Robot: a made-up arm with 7 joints. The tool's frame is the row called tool.
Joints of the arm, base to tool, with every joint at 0 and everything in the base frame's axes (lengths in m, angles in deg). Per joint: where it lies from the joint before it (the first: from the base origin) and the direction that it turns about. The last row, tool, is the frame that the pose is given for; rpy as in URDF.
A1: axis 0 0 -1 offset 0 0 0.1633
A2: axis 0 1 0 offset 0 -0.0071 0.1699
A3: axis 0 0 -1 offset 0 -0.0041 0.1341
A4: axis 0 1 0 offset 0 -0.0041 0.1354
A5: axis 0 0 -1 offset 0 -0.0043 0.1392
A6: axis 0 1 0 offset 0 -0.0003 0.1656
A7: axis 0 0 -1 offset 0 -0.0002 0.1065
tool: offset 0 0 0 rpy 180 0 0
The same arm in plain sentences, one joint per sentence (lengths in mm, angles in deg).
The arm has seven revolute joints in a row. What follows holds with every joint at zero, and every direction is one of the base frame's. Joint 1 sits 163.3 mm along +z from the base frame's origin and turns about -z. Joint 2 sits 7.1 mm along -y and 169.9 mm along +z from joint 1 and turns about +y. Joint 3 sits 4.1 mm along -y and 134.1 mm along +z from joint 2 and turns about -z. Joint 4 sits 4.1 mm along -y and 135.4 mm along +z from joint 3 and turns about +y. Joint 5 sits 4.3 mm along -y and 139.2 mm along +z from joint 4 and turns about -z. Joint 6 sits 0.3 mm along -y and 165.6 mm along +z from joint 5 and turns about +y. Joint 7 sits 0.2 mm along -y and 106.5 mm along +z from joint 6 and turns about -z. The tool frame, which is the frame that the pose is given for, sits at the same point as joint 7; its axes are the base frame's turned by roll 180, pitch 0 and yaw 0 deg (as in URDF: about the fixed x, then y, then z).
